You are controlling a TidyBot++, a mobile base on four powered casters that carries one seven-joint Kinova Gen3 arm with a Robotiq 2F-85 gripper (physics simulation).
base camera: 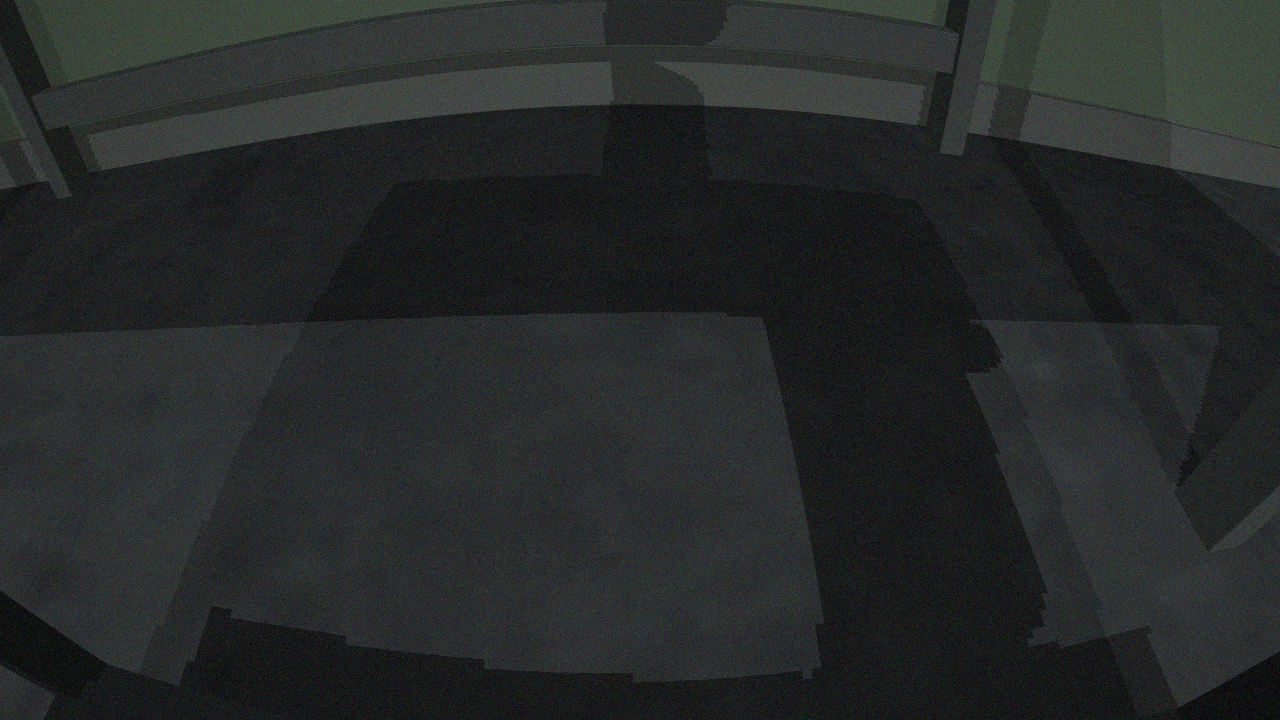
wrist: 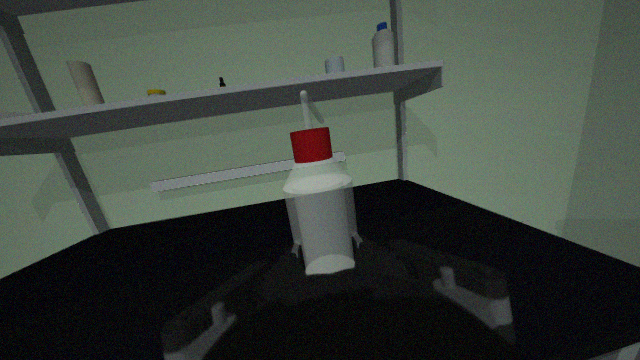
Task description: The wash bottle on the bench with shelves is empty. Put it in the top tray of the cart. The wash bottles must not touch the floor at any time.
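Places are measured from the arm's base along level axes (x left, y back, z up), in centimetres.
Pixels of known places: gripper, fingertip midpoint: [wrist: 327, 245].
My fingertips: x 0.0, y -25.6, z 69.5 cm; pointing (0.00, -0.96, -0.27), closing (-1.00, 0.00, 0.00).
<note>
Ahead of a thing's pixels: the offset from my fingertips to its middle. "*": to the spot under its first point. Level surfaces: height alone.
The wash bottle @(dx -0.3, dy -1.3, dz +4.8 cm) [wrist: 325, 220], translucent white with a red cap and a bent white nozzle, is in the middle of the wrist view. It leans slightly in the picture. My gripper [wrist: 327, 245] is shut on its body, with one finger on each side. The dark bench top @(dz -17.9 cm) [wrist: 190, 240] lies behind and below it; how high the bottle is above the bench top is hard to tell. The gripper and bottle do not show in the base camera view. The cart's top tray cannot be made out in either view.
In the wrist view a grey shelf [wrist: 250, 102] runs behind the bottle, holding a beige cylinder @(dx +73.1, dy -53.3, dz +36.7 cm) [wrist: 86, 82], a yellow-lidded item @(dx +51.1, dy -54.0, dz +30.9 cm) [wrist: 156, 92], a small jar @(dx -12.8, dy -59.0, dz +32.3 cm) [wrist: 334, 65] and a blue-capped bottle @(dx -31.3, dy -57.9, dz +36.7 cm) [wrist: 383, 49]. Bench legs @(* dx -41.5, dy -66.6, dz -97.3 cm) [base camera: 969, 80] and a crossbar [base camera: 358, 49] stand ahead of the base.
</note>
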